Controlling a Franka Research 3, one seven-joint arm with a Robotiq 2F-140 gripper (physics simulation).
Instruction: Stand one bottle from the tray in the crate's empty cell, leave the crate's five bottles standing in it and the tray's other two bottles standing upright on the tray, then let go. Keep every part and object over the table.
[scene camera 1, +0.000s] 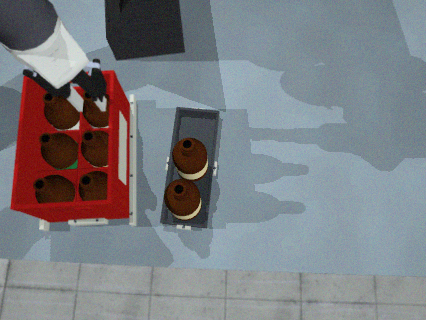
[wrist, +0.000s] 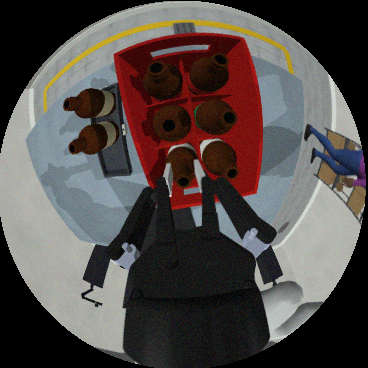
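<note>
A brown bottle (wrist: 180, 156) is visible in the scene, and so is the gripper (scene camera 1: 92, 105), which the wrist view (wrist: 182, 167) also shows.
</note>
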